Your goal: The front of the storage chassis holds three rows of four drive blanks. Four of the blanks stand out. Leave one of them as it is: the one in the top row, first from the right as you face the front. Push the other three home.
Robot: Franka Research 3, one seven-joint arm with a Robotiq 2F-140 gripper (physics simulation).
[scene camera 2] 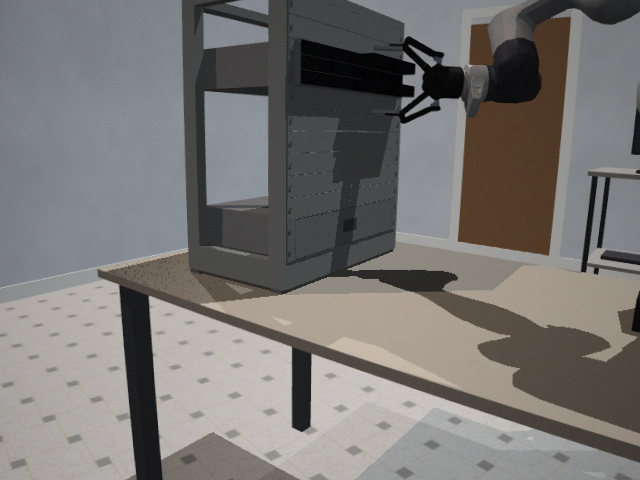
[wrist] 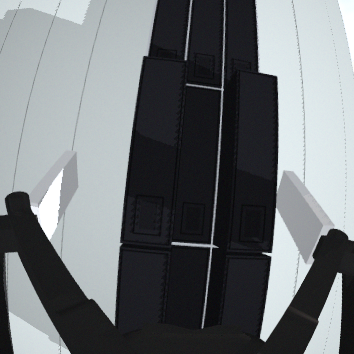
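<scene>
The storage chassis (scene camera 2: 240, 69) has a black front with three rows of blanks, which run up and down in the wrist view, top row at right. Two top-row blanks stand out: second from the right (wrist: 256, 145) and first from the right (wrist: 245, 295). Two bottom-row blanks stand out: second from the right (wrist: 155, 135) and first from the right (wrist: 142, 287). The middle-row blanks (wrist: 200, 160) between them sit back. My gripper (scene camera 2: 386, 81) (wrist: 179, 178) is open and empty at the right part of the front, its fingers above and below the rows. The lower wrist view is partly hidden by the gripper.
The grey rack (scene camera 2: 278, 155) stands on the table (scene camera 2: 372, 330) with plain panels (scene camera 2: 315, 180) below the chassis. A brown door (scene camera 2: 511, 155) is behind the arm. A small side stand (scene camera 2: 615, 172) is at far right. The arm's shadow falls across the tabletop.
</scene>
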